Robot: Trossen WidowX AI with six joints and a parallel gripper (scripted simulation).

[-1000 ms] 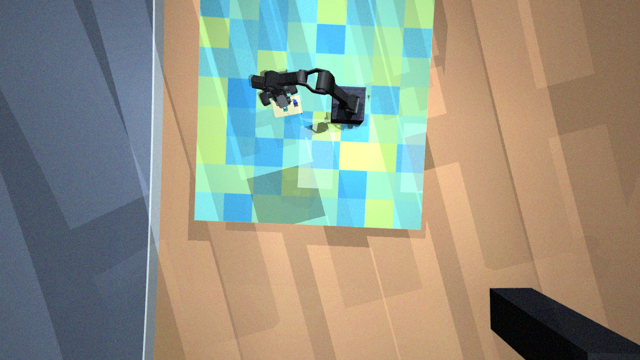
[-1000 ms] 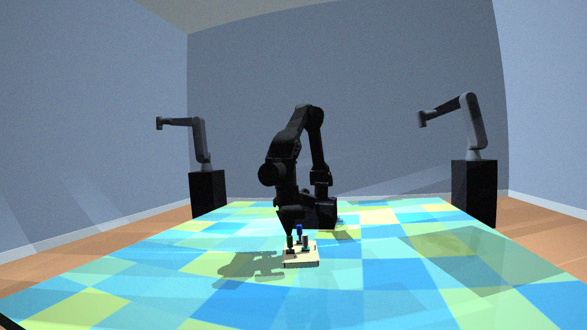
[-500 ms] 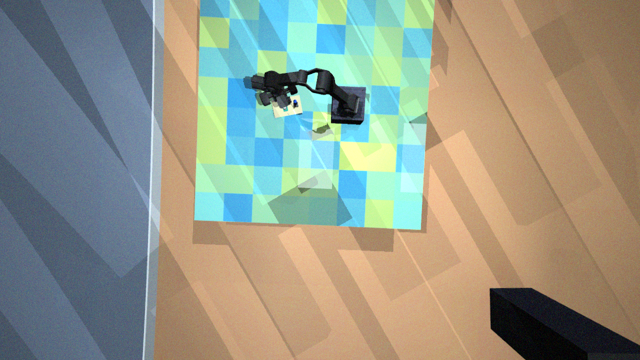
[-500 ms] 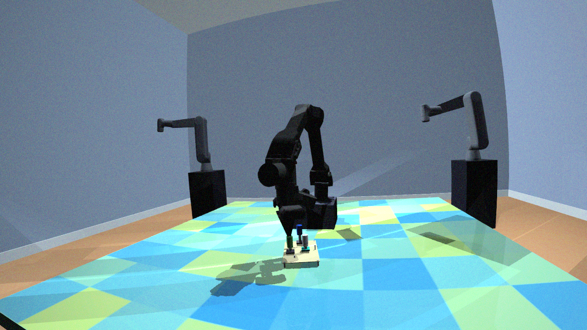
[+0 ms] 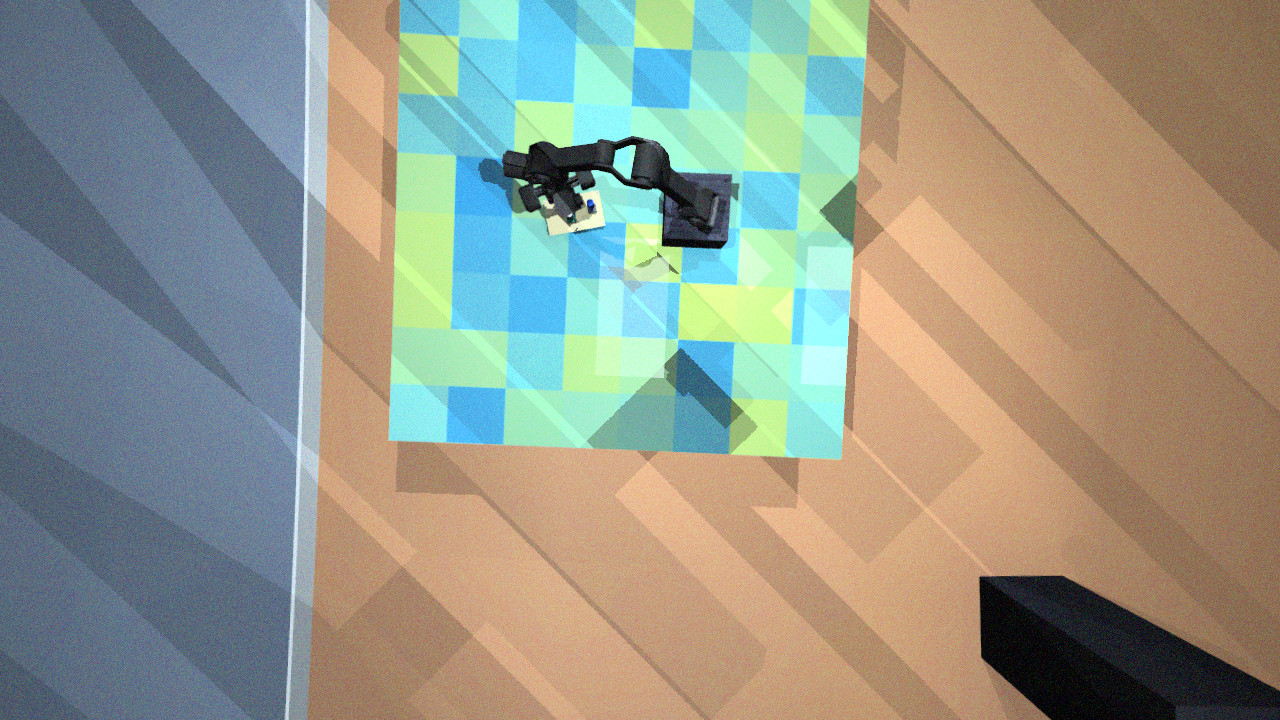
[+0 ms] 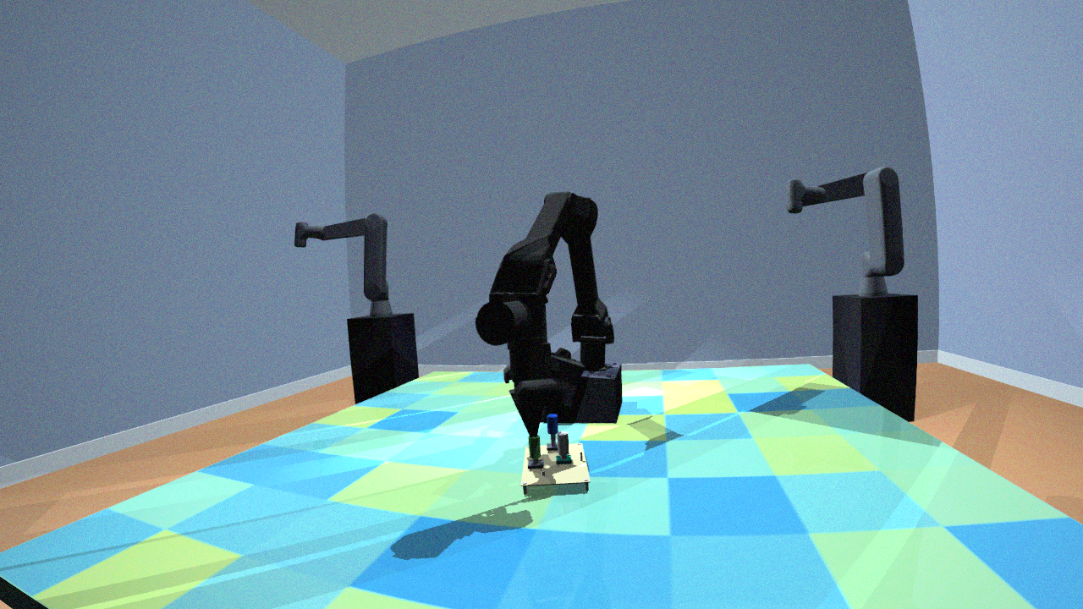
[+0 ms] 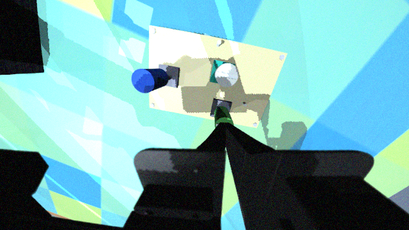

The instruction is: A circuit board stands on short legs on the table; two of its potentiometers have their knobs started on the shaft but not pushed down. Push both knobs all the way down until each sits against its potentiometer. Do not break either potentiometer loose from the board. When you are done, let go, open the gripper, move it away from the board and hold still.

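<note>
Right now my gripper tip is 1 cm above the green knob. Also, from my gripper tip: grey knob 4 cm to the left, 2 cm behind, 1 cm below; teal potentiometer 4 cm to the left, 2 cm below, 2 cm behind.
</note>
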